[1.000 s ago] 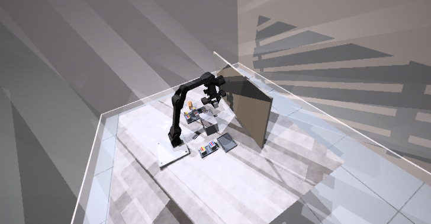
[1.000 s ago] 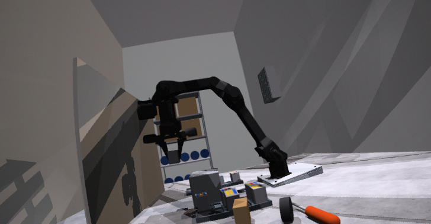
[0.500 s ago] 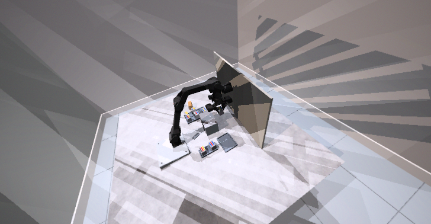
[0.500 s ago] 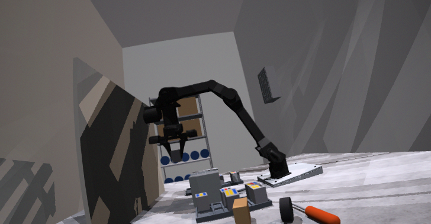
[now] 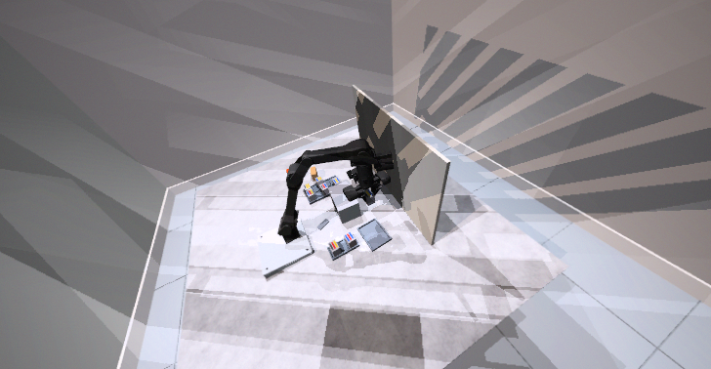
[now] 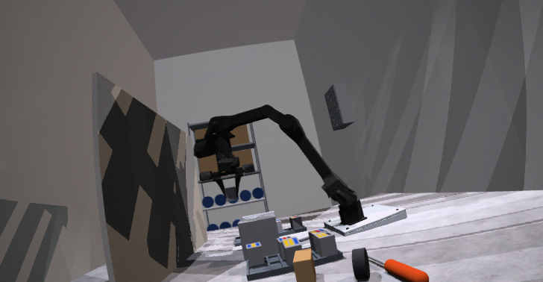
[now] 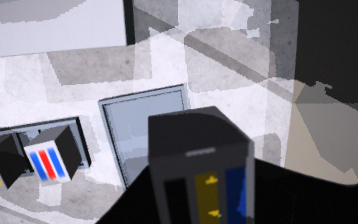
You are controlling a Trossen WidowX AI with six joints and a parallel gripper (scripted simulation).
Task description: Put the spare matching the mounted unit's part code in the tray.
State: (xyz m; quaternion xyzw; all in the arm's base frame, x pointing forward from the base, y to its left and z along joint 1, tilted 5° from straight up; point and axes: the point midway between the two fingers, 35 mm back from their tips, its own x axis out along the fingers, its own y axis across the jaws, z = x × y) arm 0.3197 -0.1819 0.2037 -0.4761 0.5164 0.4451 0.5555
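Right now the flat dark tray is 4 cm behind my gripper tip, 5 cm to the right of it and 16 cm below it. From my gripper tip the other things lie so: brown box (6 cm behind, 47 cm to the left, 14 cm below); tall tan panel (20 cm ahead, 9 cm to the left, 6 cm above); grey mounted unit (5 cm behind, 16 cm to the left, 11 cm below).
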